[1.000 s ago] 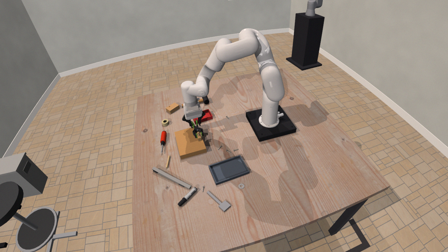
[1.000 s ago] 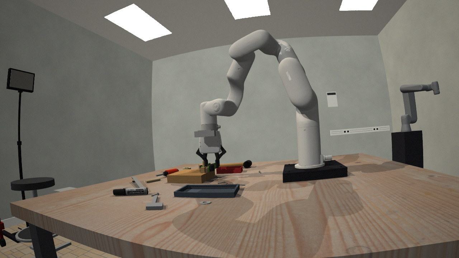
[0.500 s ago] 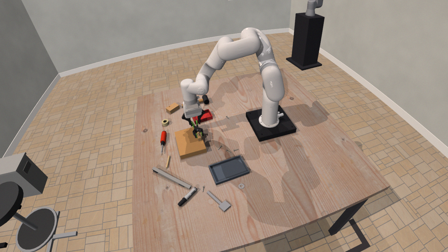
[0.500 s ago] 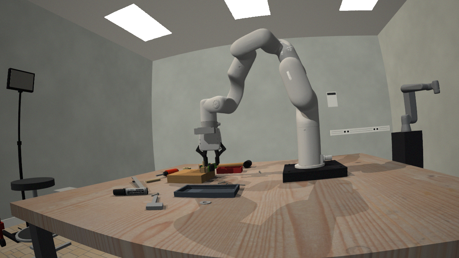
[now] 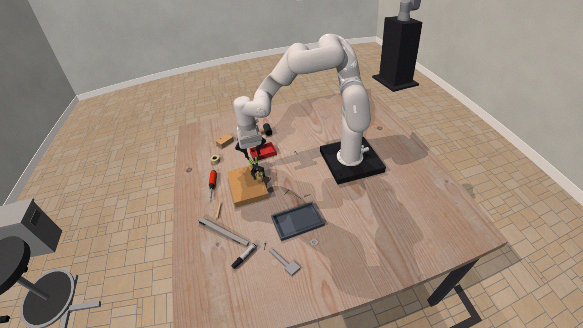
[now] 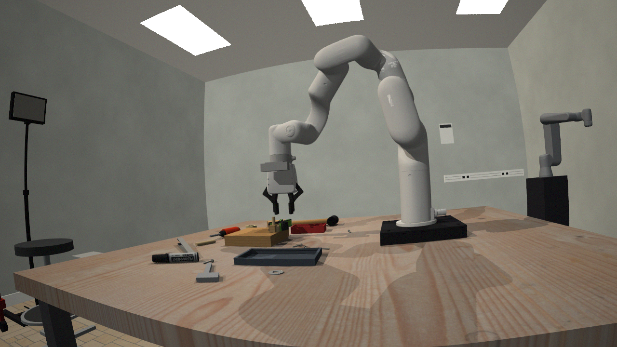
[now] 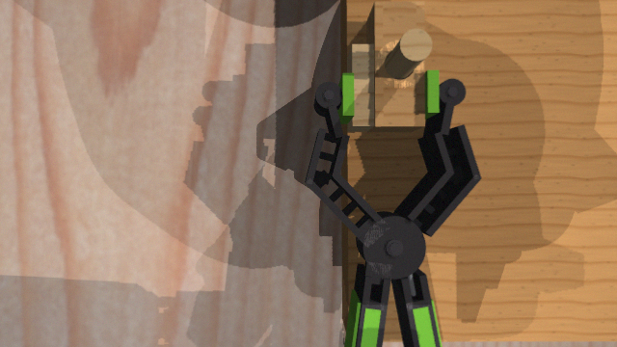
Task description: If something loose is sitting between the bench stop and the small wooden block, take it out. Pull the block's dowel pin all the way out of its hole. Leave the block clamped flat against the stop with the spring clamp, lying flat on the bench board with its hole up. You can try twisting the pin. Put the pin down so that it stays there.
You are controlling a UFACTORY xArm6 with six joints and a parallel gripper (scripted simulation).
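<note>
The dowel pin lies 110 mm to the left of my hand, 40 mm below it and 10 mm ahead of it. From my hand the other things lie so: small wooden block 110 mm to the left, 60 mm below, 10 mm ahead; red tray 90 mm to the right, 90 mm below, 70 mm behind; orange bench board 100 mm to the left, 70 mm below, 70 mm ahead.
</note>
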